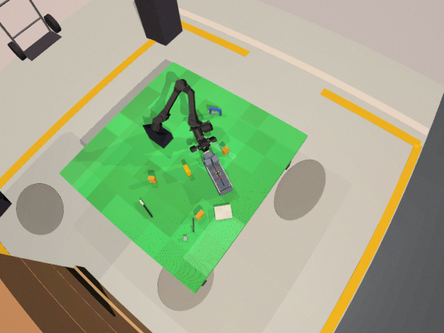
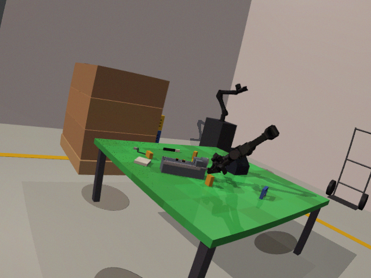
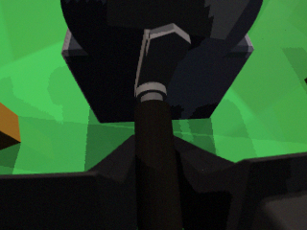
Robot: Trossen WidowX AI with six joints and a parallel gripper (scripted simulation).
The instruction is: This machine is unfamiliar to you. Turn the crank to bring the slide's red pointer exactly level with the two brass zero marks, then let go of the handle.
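The dark handle is 2 cm behind my gripper tip, 1 cm to the left of it and 3 cm above it. Also, from my gripper tip: blue bracket 18 cm behind, 33 cm to the left; then red pointer 18 cm ahead, 11 cm to the right, 5 cm above; then white pad 30 cm ahead, 27 cm to the right, 2 cm below.
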